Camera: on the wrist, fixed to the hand. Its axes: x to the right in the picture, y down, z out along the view.
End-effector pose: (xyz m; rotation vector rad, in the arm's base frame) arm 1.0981 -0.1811 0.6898 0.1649 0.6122 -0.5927
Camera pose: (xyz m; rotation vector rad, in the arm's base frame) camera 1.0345 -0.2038 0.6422 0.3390 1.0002 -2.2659
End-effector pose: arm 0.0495 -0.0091 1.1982 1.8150 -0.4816 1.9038
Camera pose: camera 0.0268 0.0696 1.1872 1.0997 1.3286 1.1645
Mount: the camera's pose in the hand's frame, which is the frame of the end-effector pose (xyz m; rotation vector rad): -0.0034 -0.0536 -0.0628 0.5386 0.4968 -1.5457
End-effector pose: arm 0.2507 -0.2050 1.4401 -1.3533 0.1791 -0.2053
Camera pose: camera 0.2297 -0.2745 1.4796 -0.6141 -0.5278 -1.7464
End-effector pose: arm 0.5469 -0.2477 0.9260 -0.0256 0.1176 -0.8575
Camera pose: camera 0.4972 -0.2786 0.8677 0.6887 0.3424 -2.4069
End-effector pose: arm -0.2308 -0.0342 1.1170 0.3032 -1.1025 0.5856
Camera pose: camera -0.1538 -0.0468 1.0898 1.2351 -0.0009 -0.4601
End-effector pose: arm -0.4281 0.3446 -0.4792 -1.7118 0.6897 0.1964
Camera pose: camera -0.4164 0.2926 -0.4161 -1.3269 -0.3695 -1.3800
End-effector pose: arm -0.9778 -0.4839 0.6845 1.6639 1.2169 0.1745
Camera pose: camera -1.0517 -0.4486 0.6734 0.6298 2.7411 -0.7925
